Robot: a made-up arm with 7 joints. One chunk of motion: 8 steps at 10 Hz.
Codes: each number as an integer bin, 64 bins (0 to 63) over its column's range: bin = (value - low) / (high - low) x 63, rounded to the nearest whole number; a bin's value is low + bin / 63 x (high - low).
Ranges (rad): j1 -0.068..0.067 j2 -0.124..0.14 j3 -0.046..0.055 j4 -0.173..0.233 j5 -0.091..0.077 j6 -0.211..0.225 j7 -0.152..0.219
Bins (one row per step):
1: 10 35 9 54 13 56 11
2: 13 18 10 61 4 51 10
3: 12 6 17 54 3 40 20
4: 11 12 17 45 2 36 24
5: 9 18 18 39 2 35 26
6: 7 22 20 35 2 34 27
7: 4 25 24 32 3 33 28
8: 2 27 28 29 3 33 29
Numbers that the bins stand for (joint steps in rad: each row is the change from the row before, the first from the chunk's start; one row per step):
1: -0.04657 0.02267 -0.03157 0.17500 -0.05633 0.17656 -0.08722
2: -0.04014 -0.04857 -0.02997 0.22011 -0.08033 0.14195 -0.09311
3: -0.04229 -0.09886 -0.01875 0.17500 -0.08300 0.06583 -0.03422
4: -0.04443 -0.07371 -0.01875 0.11700 -0.08567 0.03814 -0.01067
5: -0.04871 -0.04857 -0.01714 0.07833 -0.08567 0.03122 0.00111
6: -0.05300 -0.03181 -0.01394 0.05256 -0.08567 0.02430 0.00700
7: -0.05943 -0.01924 -0.00752 0.03322 -0.08300 0.01738 0.01289
8: -0.06371 -0.01086 -0.00111 0.01389 -0.08300 0.01738 0.01878

